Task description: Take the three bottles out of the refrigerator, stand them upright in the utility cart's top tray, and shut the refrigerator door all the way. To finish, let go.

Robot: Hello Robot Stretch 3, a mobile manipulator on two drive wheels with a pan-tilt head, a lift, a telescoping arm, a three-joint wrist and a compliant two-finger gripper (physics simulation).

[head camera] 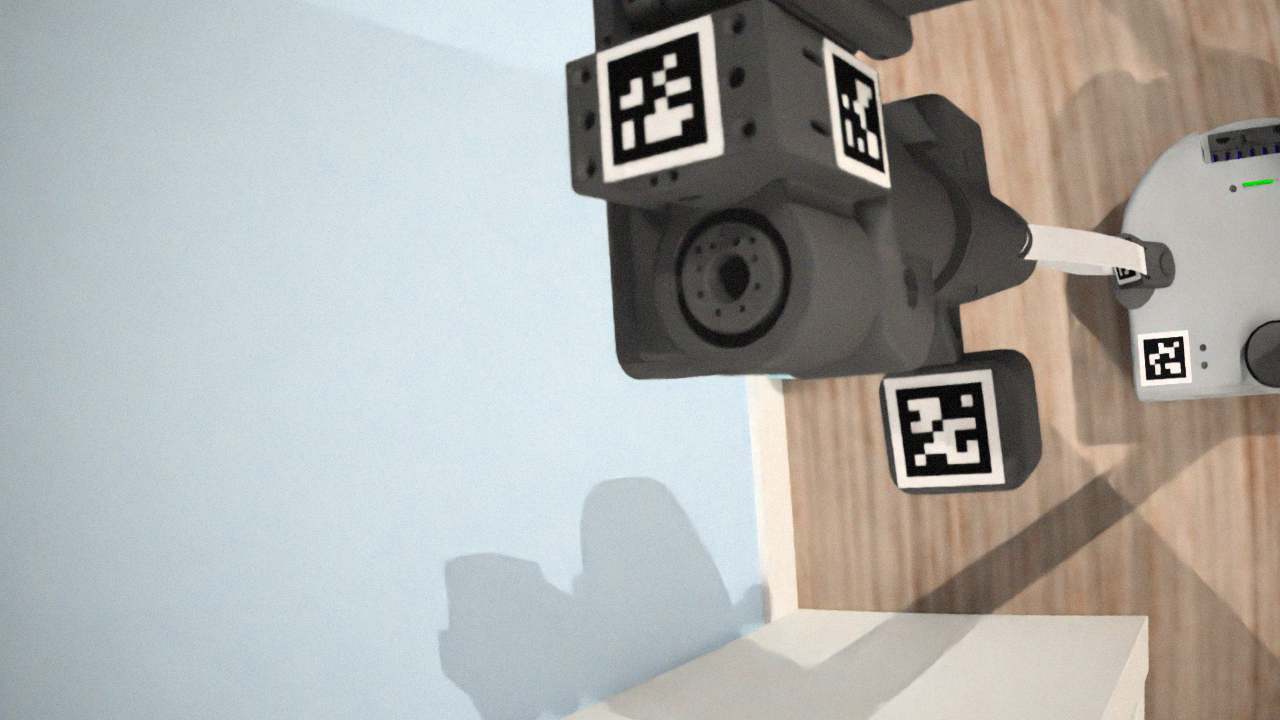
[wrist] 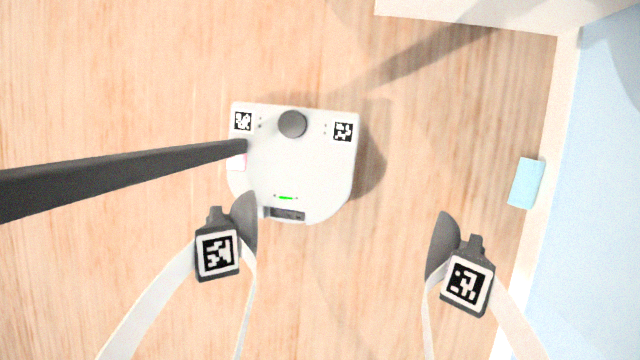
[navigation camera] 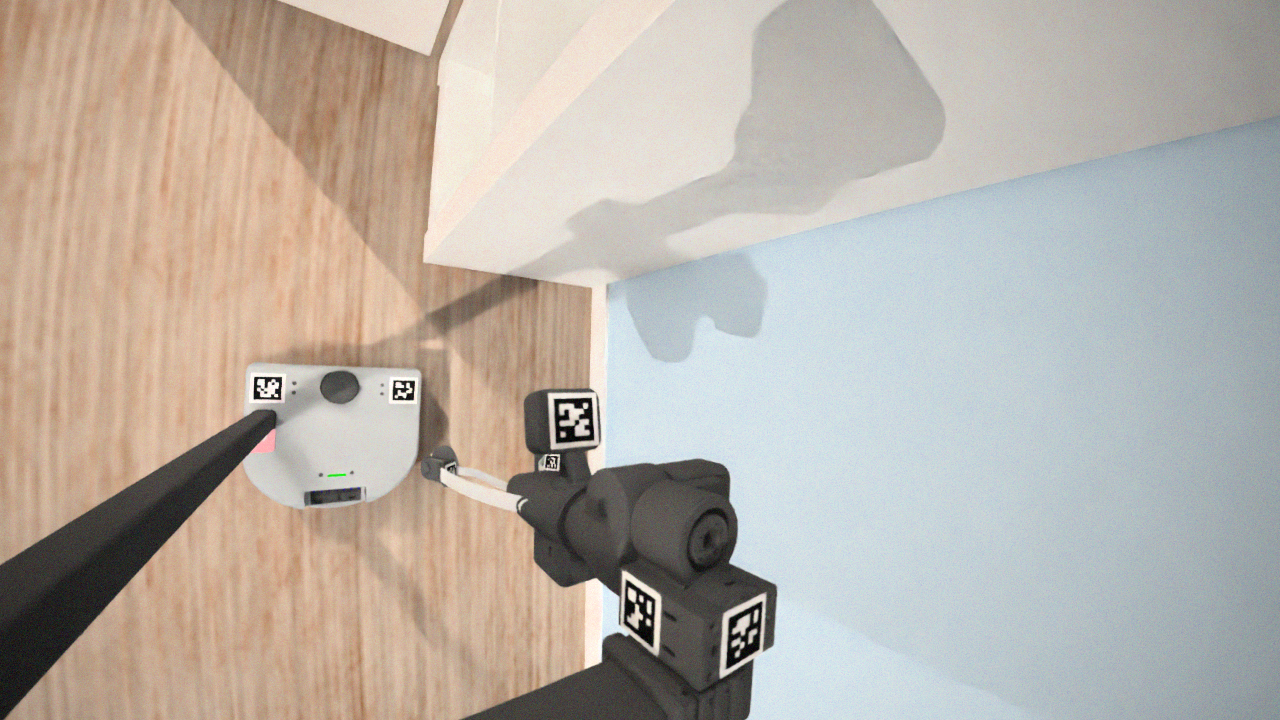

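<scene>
My gripper [head camera: 1143, 268] [navigation camera: 440, 463] [wrist: 342, 225] is open, with its fingers wide apart and floor showing between them in the wrist view. It points down, beside my base in the navigation view. A small light-blue rounded piece [wrist: 526, 183] lies on the floor against the baseboard; a sliver of it [head camera: 781, 377] shows under the wrist in the head view. I cannot tell whether it is a bottle. A large white cabinet-like body [head camera: 1011, 662] [navigation camera: 671, 116] [wrist: 425, 7] stands by the wall; I cannot tell whether it is the refrigerator. No cart tray is recognisable.
The light-blue wall [head camera: 268, 313] [navigation camera: 984, 447] [wrist: 595, 200] and its pale baseboard [head camera: 774, 519] [navigation camera: 598, 349] [wrist: 562, 85] run close to my wrist. My base [head camera: 1199, 268] [navigation camera: 331, 438] [wrist: 310, 165] stands on the wooden floor [navigation camera: 107, 268]. My dark mast [navigation camera: 116, 546] [wrist: 100, 167] rises from it.
</scene>
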